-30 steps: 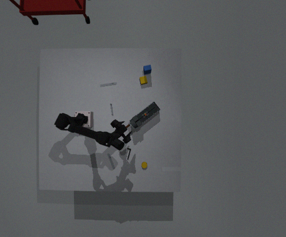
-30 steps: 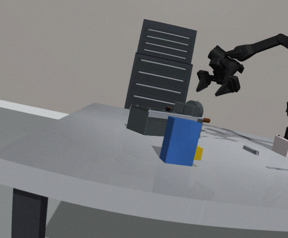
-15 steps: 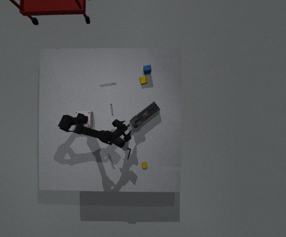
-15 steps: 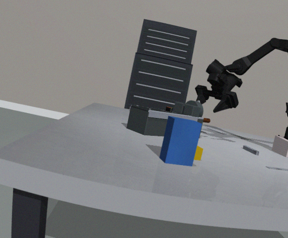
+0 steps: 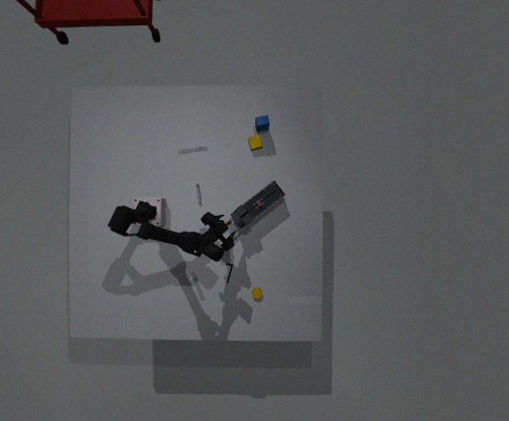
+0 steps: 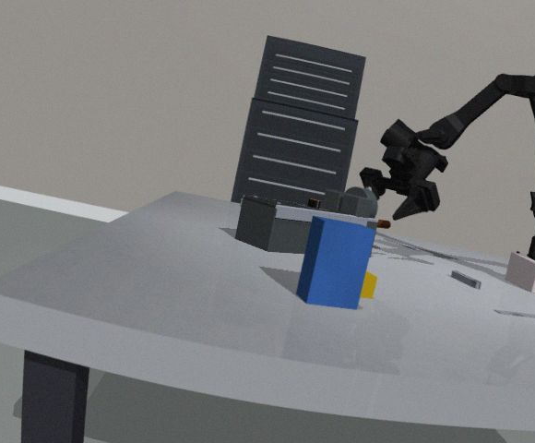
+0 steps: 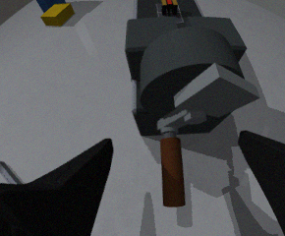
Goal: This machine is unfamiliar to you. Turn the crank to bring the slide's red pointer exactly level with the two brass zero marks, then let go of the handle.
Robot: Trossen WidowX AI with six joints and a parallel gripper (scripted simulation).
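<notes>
Now: gripper tip 2 cm past the brown crank handle, 1 cm to the left of it and 2 cm above it. From my gripper tip the other things lie so: red pointer: 12 cm ahead, 11 cm to the left; black hex key: 2 cm ahead, 24 cm to the right, 8 cm below; yellow block: 7 cm ahead, 41 cm to the left, 7 cm below.
</notes>
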